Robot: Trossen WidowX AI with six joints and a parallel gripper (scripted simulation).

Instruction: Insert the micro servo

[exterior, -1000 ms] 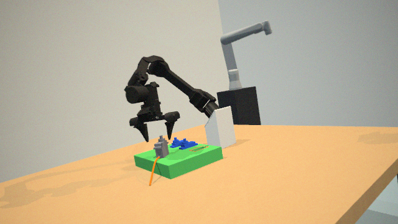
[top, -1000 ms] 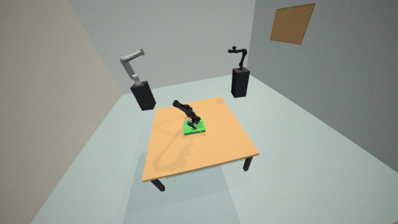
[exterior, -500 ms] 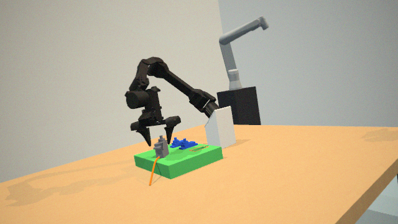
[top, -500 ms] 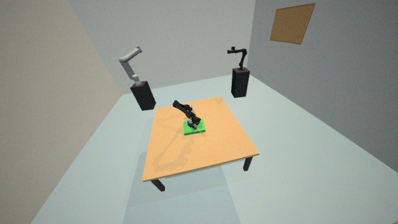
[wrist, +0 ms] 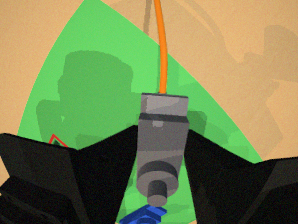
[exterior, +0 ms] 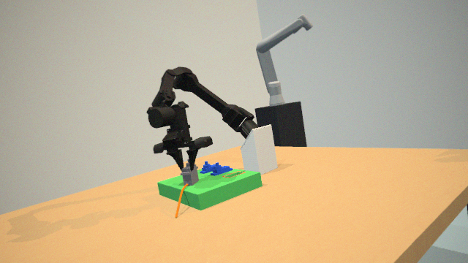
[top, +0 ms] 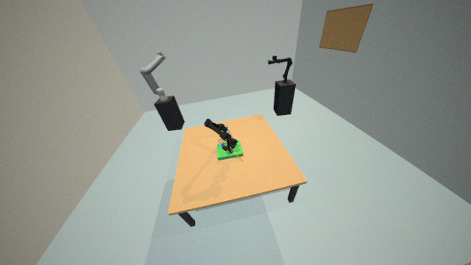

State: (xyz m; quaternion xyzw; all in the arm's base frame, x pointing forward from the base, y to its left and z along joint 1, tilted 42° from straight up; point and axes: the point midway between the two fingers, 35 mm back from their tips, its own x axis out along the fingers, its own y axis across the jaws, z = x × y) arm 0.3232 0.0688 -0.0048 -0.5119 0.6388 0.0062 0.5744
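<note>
Now: gripper tip 3 cm past the green deck, 3 cm to the left of it and 7 cm above it.
</note>
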